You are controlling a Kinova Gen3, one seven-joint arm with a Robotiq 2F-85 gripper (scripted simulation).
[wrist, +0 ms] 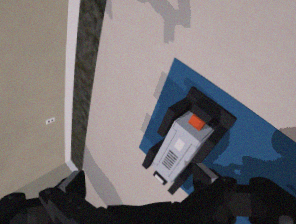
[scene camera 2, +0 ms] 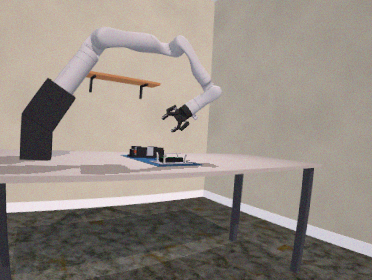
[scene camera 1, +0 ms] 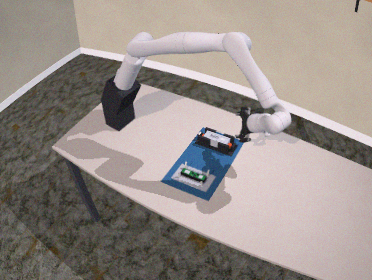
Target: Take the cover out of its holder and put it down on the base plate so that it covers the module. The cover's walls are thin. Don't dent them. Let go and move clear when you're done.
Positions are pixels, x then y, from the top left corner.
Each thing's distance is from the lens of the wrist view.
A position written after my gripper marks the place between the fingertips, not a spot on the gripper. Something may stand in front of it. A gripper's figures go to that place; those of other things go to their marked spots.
my gripper (wrist: 139, 179): 0.16 m
light grey cover (wrist: 182, 134): 0.28 m
blue mat (wrist: 248, 146): 0.30 m
